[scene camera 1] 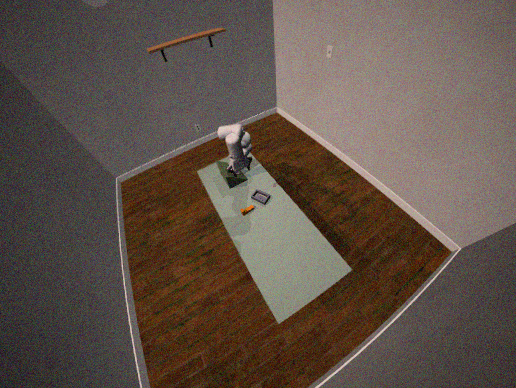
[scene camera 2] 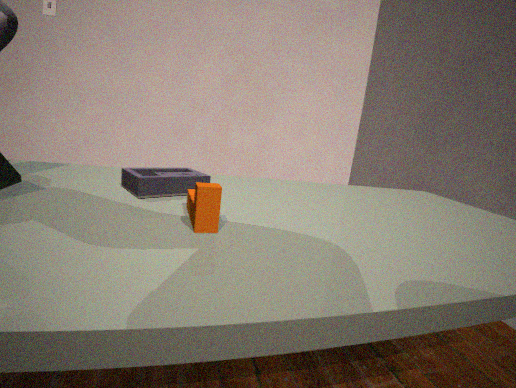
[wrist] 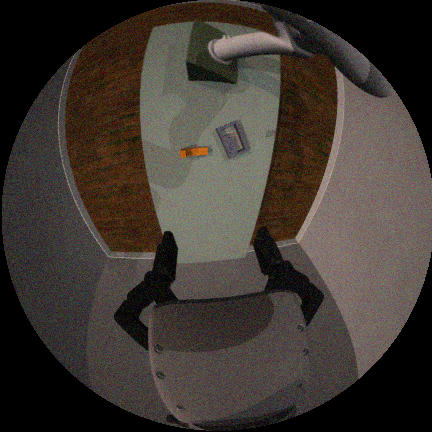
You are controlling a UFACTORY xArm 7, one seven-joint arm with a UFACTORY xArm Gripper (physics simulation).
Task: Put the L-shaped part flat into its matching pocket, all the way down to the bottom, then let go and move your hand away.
Scene:
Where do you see an orange L-shaped part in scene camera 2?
At 203, 203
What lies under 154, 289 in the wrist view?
My gripper.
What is my gripper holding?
Nothing.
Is my gripper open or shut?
Open.

